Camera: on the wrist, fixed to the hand. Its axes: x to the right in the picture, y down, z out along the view.
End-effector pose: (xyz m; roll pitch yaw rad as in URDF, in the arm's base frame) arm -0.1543 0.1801 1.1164 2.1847 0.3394 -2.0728
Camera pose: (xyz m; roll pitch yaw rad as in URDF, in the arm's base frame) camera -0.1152 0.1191 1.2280 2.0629 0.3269 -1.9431
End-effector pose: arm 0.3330 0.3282 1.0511 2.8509 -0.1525 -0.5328
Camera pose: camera 0.3008 0.3215 1.1800 2.6687 -0.2354 -0.4399
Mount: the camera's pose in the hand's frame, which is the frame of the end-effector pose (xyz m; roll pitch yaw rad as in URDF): -0.0045 0.0588 -0.1193 -0.1676 0.1060 -0.0629
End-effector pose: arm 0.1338 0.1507 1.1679 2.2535 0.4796 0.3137
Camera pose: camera 0.1659 0.2194 1.2772 2.1507 0.4575 0.4496
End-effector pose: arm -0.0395 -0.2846 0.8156 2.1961 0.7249 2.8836
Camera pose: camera -0.1275 -0.3258 0.9065 2.1381 0.7071 3.0453
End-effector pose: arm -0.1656 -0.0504 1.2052 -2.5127 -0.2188 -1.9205
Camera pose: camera -0.2701 0.0067 1.2646 -2.6735 -0.3414 -1.9329
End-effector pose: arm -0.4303 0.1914 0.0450 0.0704 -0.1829 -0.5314
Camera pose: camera -0.3821 0.2409 -0.0688 -0.0868 -0.0725 -0.5865
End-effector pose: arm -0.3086 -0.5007 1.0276 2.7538 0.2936 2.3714
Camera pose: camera -0.3266 -0.4703 1.1559 2.6150 0.2178 2.4718
